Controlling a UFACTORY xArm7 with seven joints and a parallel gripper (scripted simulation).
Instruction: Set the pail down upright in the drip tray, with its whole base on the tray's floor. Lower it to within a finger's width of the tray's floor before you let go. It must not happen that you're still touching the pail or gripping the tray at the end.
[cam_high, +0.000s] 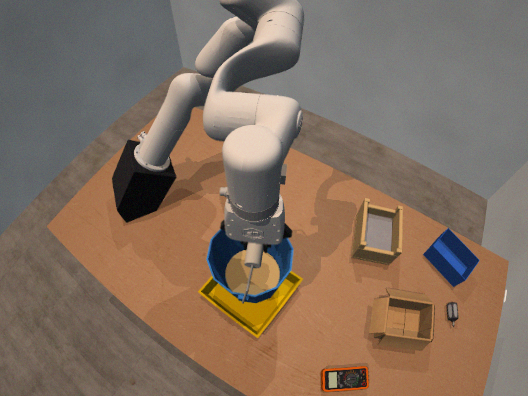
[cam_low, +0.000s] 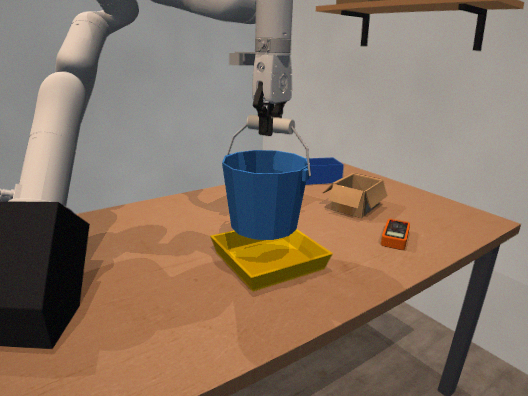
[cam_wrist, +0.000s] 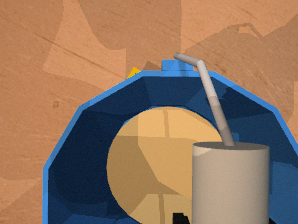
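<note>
Right now the blue pail is 1 cm behind my hand, 1 cm to the right of it and 10 cm below it. The rest, counted from my hand: wooden crate 17 cm ahead, 37 cm to the left, 28 cm below; then orange multimeter 37 cm ahead, 5 cm to the right, 31 cm below; then yellow drip tray 1 cm behind, 3 cm to the right, 31 cm below.
</note>
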